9 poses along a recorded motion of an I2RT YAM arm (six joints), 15 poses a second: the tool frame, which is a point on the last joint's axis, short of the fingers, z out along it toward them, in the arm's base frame.
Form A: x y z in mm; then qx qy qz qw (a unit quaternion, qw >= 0).
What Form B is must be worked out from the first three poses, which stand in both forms.
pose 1, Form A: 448.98 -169.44 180.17 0.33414 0.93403 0.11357 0.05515
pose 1, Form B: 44.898 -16.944 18.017 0.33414 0.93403 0.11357 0.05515
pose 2, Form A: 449.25 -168.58 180.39 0.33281 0.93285 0.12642 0.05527
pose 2, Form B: 44.925 -16.858 18.039 0.33281 0.93285 0.12642 0.05527
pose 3, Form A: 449.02 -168.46 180.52 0.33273 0.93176 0.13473 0.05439
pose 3, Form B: 44.902 -16.846 18.052 0.33273 0.93176 0.13473 0.05439
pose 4, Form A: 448.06 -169.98 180.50 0.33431 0.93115 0.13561 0.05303
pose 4, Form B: 44.806 -16.998 18.050 0.33431 0.93115 0.13561 0.05303
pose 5, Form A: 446.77 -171.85 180.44 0.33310 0.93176 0.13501 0.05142
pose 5, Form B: 44.677 -17.185 18.044 0.33310 0.93176 0.13501 0.05142
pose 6, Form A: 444.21 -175.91 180.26 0.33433 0.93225 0.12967 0.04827
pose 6, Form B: 44.421 -17.591 18.026 0.33433 0.93225 0.12967 0.04827
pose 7, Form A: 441.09 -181.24 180.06 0.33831 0.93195 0.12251 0.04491
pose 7, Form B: 44.109 -18.124 18.006 0.33831 0.93195 0.12251 0.04491
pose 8, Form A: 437.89 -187.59 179.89 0.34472 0.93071 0.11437 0.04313
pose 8, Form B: 43.789 -18.759 17.989 0.34472 0.93071 0.11437 0.04313
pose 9, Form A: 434.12 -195.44 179.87 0.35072 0.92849 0.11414 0.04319
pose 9, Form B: 43.412 -19.544 17.987 0.35072 0.92849 0.11414 0.04319
